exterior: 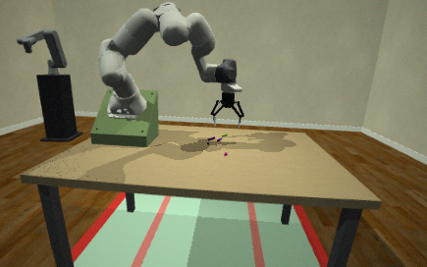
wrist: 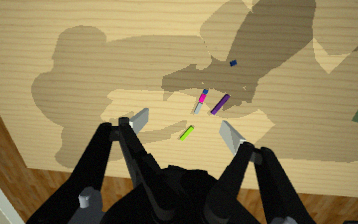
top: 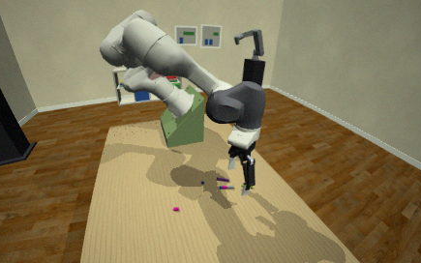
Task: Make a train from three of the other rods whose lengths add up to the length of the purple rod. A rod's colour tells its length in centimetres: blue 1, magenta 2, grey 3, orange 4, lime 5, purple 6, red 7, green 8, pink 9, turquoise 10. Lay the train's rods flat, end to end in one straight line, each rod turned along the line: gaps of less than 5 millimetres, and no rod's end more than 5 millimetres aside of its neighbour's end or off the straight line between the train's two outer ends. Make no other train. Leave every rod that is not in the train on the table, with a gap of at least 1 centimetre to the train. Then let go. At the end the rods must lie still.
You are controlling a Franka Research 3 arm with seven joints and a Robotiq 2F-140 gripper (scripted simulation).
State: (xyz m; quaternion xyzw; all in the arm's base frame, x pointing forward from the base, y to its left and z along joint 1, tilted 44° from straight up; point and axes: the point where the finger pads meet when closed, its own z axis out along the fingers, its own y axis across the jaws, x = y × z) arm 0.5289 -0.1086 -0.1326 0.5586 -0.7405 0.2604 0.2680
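Right now my hand is 3 cm past the grey rod and 8 cm above it. Also, from my hand: purple rod 9 cm behind, 1 cm to the right, 8 cm below; dark blue piece 12 cm behind, 10 cm to the right, 8 cm below; lime rod 7 cm to the left, 8 cm below.
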